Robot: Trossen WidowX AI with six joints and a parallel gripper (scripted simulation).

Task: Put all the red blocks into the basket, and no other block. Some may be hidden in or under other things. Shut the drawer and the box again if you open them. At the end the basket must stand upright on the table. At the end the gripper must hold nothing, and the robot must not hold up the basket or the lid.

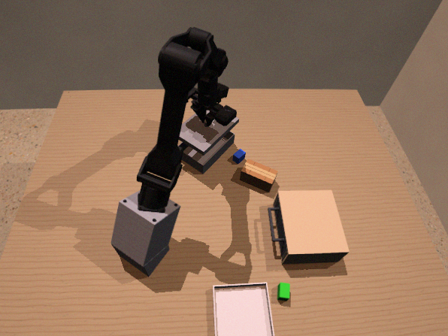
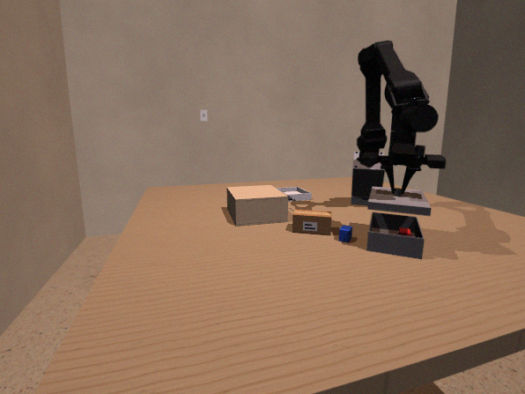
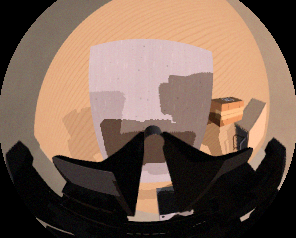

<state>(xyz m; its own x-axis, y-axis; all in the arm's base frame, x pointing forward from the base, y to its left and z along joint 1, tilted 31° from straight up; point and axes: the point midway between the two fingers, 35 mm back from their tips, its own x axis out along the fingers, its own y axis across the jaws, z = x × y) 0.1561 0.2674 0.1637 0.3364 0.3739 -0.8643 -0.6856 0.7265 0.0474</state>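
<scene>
Now: the blue block 150 mm below my hand, 110 mm ahead of it and 50 mm to the right of it. From my hand the other things lie so: knobbed lid 40 mm below; drawer 340 mm to the right, 250 mm ahead, 130 mm below; brown crate 160 mm ahead, 150 mm to the right, 130 mm below.
</scene>
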